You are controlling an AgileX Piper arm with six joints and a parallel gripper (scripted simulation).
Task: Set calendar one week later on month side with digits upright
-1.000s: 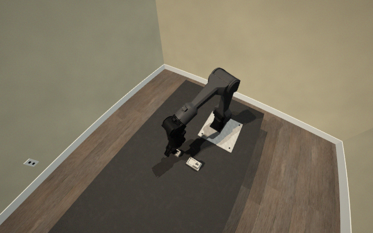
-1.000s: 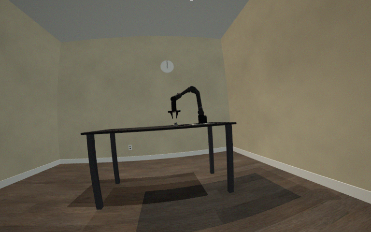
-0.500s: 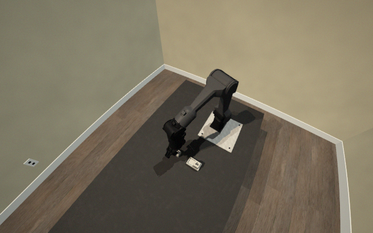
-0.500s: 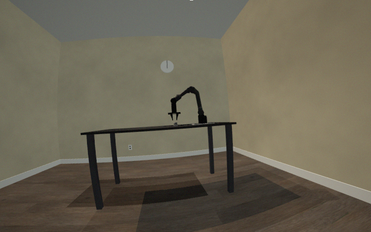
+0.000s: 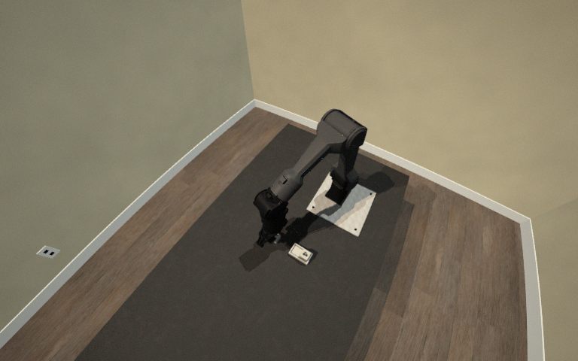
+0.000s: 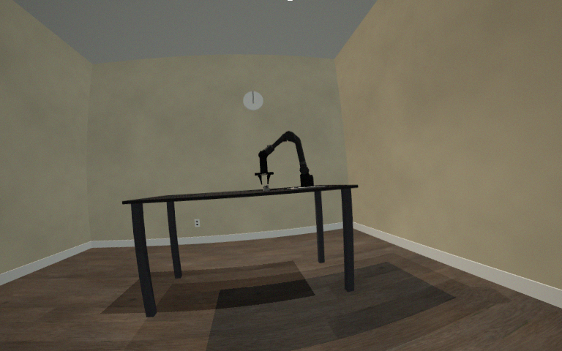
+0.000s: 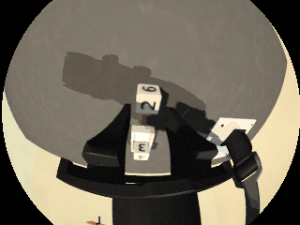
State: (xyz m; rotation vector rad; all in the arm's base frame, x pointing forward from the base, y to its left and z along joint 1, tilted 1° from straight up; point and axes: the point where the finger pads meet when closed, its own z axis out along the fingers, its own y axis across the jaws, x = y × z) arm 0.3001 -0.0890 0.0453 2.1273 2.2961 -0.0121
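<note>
My gripper is now 110 mm to the right of the white tray, 40 mm above it and 10 mm past it.
</note>
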